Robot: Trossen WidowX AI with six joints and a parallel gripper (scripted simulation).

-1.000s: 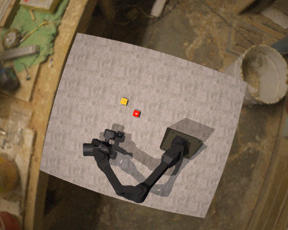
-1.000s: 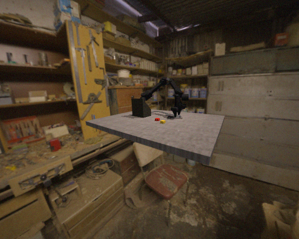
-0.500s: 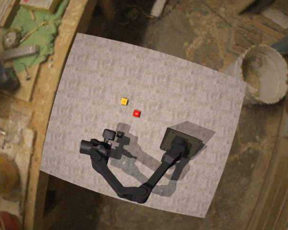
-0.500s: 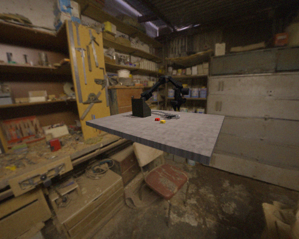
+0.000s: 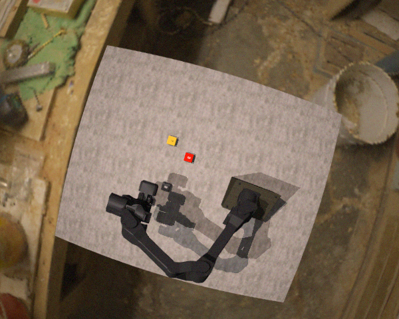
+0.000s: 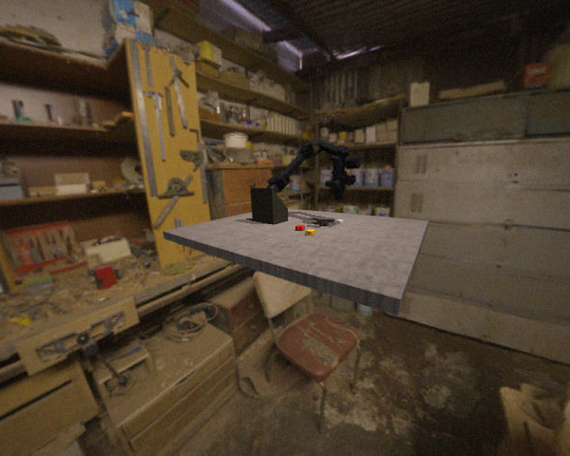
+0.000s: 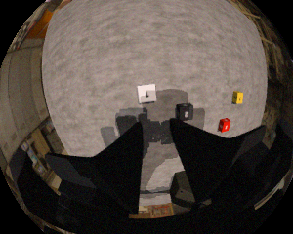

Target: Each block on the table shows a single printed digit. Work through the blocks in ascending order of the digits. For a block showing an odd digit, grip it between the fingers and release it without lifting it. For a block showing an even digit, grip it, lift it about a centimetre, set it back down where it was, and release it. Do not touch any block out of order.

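My gripper tip is 4 cm past the dark block, 8 cm to the left of it and 11 cm above it. The rest, counted from my gripper tip: white block (1 cm ahead, 11 cm below); then red block (8 cm behind, 22 cm to the right, 11 cm below); then yellow block (26 cm to the right, 11 cm below).
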